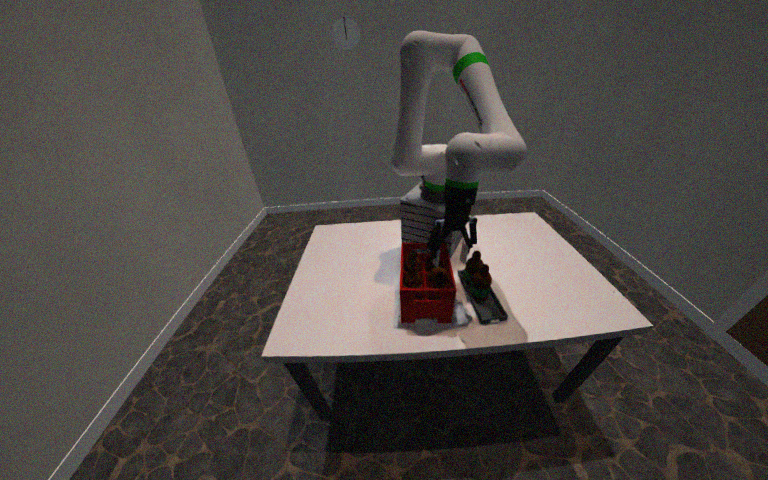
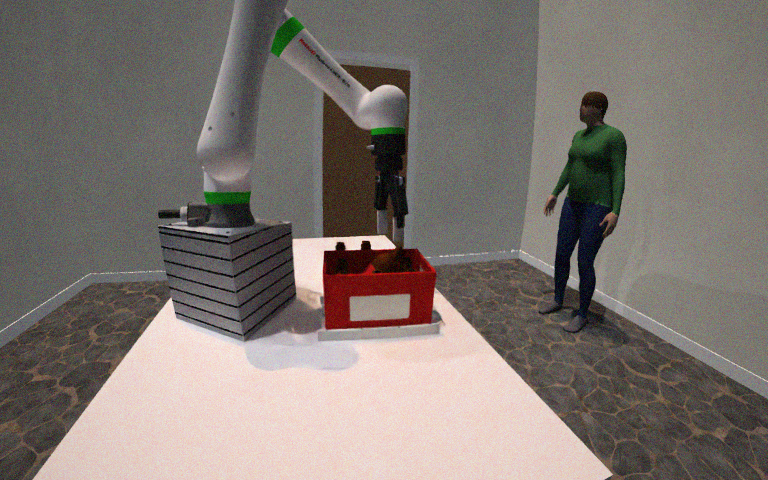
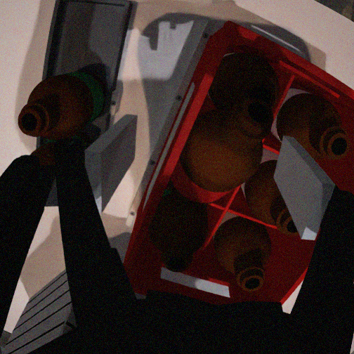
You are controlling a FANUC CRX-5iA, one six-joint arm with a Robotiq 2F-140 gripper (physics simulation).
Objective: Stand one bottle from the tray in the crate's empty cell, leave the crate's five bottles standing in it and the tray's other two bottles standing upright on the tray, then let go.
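Frame: origin at the arm's base, x ahead, y right, z down, level; centimetres.
Seen in the pictures: gripper, fingertip midpoint: (image 1: 449,263) (image 2: 390,236); arm's base at its link origin: (image 1: 435,196) (image 2: 227,224).
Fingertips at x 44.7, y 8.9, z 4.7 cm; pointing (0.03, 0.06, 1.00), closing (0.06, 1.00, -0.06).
Observation:
Offsets run from my fingertips to a thing's top centre. "*": to the spot under its first point. Level surfaces: height alone.
The red crate @[dx -6.6, dy +6.4, dz +4.2 cm] (image 1: 427,308) (image 2: 379,283) (image 3: 312,75) holds several brown bottles. One bottle (image 2: 386,262) (image 3: 220,155) leans in it, its body raised at the side facing the tray and its neck towards a dark bottle (image 3: 242,75). Other crate bottles (image 3: 310,120) (image 3: 242,242) look upright. On the dark tray @[* dx +8.3, dy -16.6, dz +21.2 cm] (image 1: 492,313) (image 3: 90,30) a bottle (image 3: 62,105) stands upright; another (image 3: 46,154) is mostly hidden behind a finger. My gripper (image 1: 451,254) (image 2: 390,234) (image 3: 207,146) is open and empty. One finger is over the crate's bottles, the other between crate and tray.
The crate and tray are on a white table @[dz +21.8 cm] (image 1: 339,316) (image 2: 317,418). The striped robot base block (image 2: 263,277) stands beside the crate. A grey strip (image 3: 160,135) runs along the crate's tray side. A person (image 2: 597,164) stands beyond the table.

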